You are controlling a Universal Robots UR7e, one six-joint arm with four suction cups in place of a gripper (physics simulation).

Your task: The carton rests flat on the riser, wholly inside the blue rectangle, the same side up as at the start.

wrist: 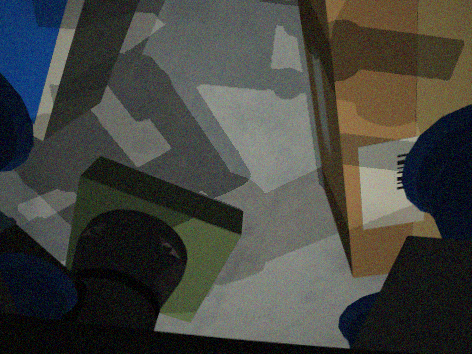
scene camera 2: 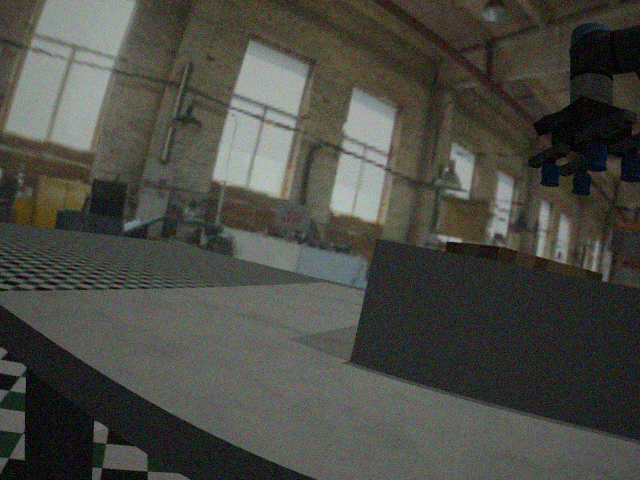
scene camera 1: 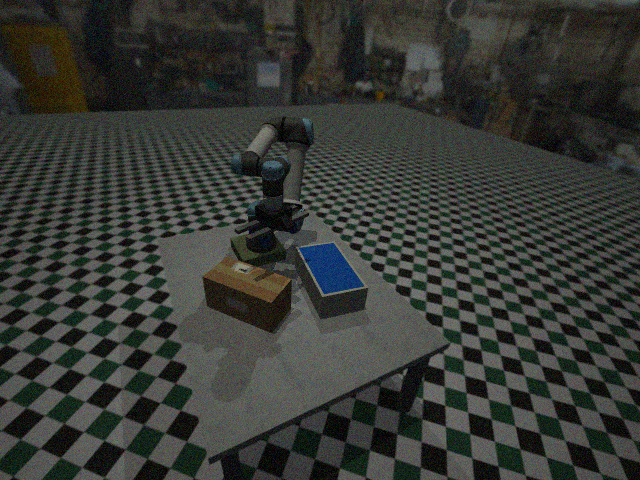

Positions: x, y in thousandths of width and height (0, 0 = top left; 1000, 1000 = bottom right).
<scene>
riser: wrist 135, 179; scene camera 2 860, 718; scene camera 1 523, 597
brown carton: wrist 800, 233; scene camera 2 776, 528; scene camera 1 409, 622
</scene>
